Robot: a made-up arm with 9 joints.
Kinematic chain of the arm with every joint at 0, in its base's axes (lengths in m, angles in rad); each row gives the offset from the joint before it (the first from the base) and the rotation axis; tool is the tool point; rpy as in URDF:
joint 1: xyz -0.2 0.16 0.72 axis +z
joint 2: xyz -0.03 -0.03 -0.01 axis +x
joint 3: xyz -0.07 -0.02 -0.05 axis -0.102 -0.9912 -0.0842
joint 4: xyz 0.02 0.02 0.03 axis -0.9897 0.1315 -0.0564
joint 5: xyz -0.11 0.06 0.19 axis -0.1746 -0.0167 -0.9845
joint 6: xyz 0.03 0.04 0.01 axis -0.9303 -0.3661 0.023
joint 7: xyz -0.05 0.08 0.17 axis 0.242 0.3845 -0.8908
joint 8: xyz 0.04 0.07 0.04 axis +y
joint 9: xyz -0.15 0 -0.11 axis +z
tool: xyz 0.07 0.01 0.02 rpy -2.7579 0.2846 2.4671
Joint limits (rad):
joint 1: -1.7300..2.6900
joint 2: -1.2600..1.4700
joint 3: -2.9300..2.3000
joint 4: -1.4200..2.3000
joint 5: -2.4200..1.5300
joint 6: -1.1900..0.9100
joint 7: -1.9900..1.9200
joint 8: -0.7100..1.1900
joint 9: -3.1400..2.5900
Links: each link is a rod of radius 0.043 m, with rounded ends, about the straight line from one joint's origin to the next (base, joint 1, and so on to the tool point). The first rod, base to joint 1, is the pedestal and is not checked.
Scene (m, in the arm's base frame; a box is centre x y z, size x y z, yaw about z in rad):
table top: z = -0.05
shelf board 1: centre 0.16 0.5 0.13 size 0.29 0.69 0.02 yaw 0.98
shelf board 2: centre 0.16 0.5 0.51 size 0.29 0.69 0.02 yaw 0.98
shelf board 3: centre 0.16 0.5 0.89 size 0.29 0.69 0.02 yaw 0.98
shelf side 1: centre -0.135 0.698 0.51 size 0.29 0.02 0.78 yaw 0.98
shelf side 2: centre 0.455 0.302 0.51 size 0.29 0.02 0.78 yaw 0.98
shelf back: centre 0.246 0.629 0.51 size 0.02 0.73 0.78 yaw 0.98
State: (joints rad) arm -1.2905 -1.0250 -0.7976 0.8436 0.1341 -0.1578 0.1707 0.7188 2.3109
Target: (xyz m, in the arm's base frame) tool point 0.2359 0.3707 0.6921
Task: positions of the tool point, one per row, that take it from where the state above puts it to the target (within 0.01 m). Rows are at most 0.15 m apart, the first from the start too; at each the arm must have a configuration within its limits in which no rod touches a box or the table.
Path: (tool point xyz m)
1: 0.2565 0.3045 0.3547
2: 0.2596 0.2206 0.3638
3: 0.2401 0.1395 0.3652
4: 0.2005 0.0711 0.3590
5: 0.1479 0.0230 0.3478
6: 0.0918 -0.0015 0.3353
7: 0.1212 -0.0242 0.4219
8: 0.1572 0.0147 0.5287
9: 0.1651 0.1047 0.6249
10: 0.1279 0.2097 0.6921
11: 0.1902 0.2877 0.7011
12: 0.2359 0.3707 0.6921

